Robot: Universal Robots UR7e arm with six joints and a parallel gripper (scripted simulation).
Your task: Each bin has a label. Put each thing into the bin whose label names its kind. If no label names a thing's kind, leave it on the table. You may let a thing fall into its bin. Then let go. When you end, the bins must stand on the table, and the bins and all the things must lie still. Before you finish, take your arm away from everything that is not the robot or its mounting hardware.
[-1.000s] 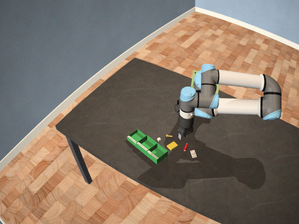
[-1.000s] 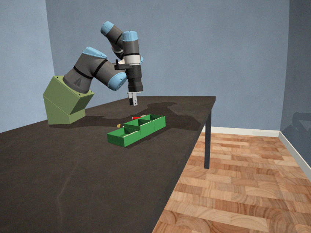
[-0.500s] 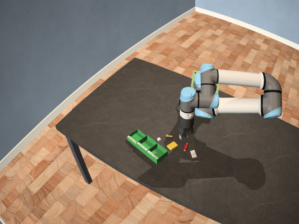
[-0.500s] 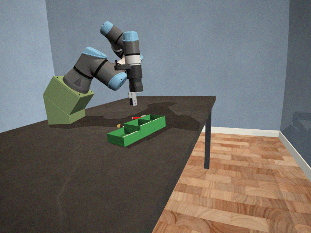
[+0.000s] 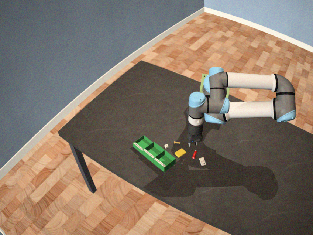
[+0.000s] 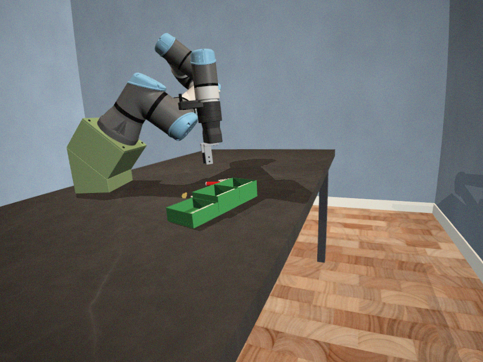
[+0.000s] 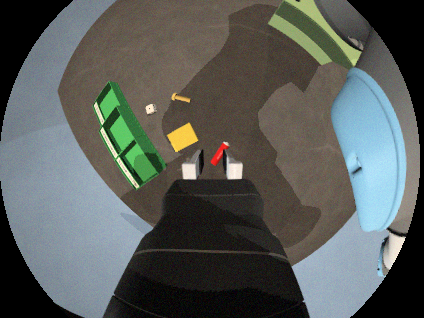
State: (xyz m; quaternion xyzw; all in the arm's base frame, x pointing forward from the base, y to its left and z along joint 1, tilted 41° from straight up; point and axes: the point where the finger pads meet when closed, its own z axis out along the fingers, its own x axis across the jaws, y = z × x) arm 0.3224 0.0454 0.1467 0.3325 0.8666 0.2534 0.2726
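The red battery is 2 cm to the left of my hand and 9 cm below it. From my hand the other things lie so: white domino (1 cm ahead, 8 cm to the left, 9 cm below); flat yellow block (4 cm ahead, 5 cm to the right, 9 cm below); brass bolt (1 cm behind, 12 cm to the right, 9 cm below).
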